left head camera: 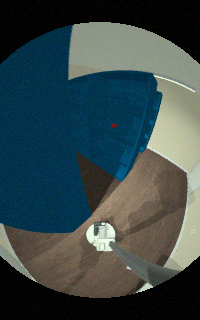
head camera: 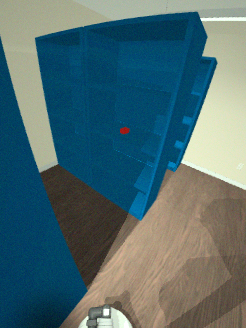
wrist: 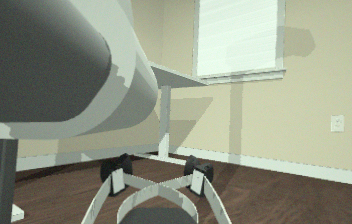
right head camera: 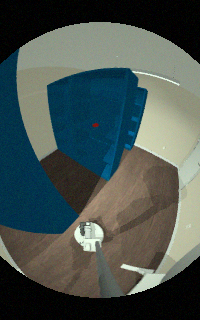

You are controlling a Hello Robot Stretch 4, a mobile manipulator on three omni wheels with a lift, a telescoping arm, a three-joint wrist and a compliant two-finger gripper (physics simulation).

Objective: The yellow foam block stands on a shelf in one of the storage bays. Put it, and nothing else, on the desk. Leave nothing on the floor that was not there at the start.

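Places are measured from the robot's base along level axes (x ahead, y left, z up), in metres.
Pixels of known places: gripper, fingertip midpoint: (left head camera: 95,244) (wrist: 158,167).
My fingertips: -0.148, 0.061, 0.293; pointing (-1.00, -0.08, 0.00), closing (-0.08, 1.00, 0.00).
Observation:
For each thing: its top centre in the pictures, then the offset to it from my fingertips, as dx, dy, dz. "*": a spot on its surface instead. Level surfaces: height alone.
- small red object at its top centre: (head camera: 124,128) (right head camera: 95,123) (left head camera: 113,124) +1.659, -0.145, +0.715
- desk at its surface level: dz +0.375
- window at a spot on its surface: (wrist: 237,37) * -1.703, +0.562, +0.854
- outlet at its top centre: (wrist: 337,115) -1.259, +1.152, +0.137
The yellow foam block does not show in any view. A blue storage bay (head camera: 102,90) (left head camera: 102,107) (right head camera: 85,105) with shelves stands ahead, and a small red object (head camera: 124,130) (left head camera: 114,125) (right head camera: 95,125) shows inside it. My gripper (wrist: 158,167) is open and empty in the wrist view, its two dark fingertips well apart above the dark wood floor. Part of the desk (wrist: 176,76), seen from below with a pale leg, shows beyond the gripper, left of the window. The gripper's fingers cannot be made out in the head views.
A large blue panel (head camera: 25,210) (left head camera: 35,150) (right head camera: 20,185) stands close on the left. Another blue shelf unit (head camera: 212,75) is behind the bay at the right. A window (wrist: 237,37) and an outlet (wrist: 337,123) are on the wall.

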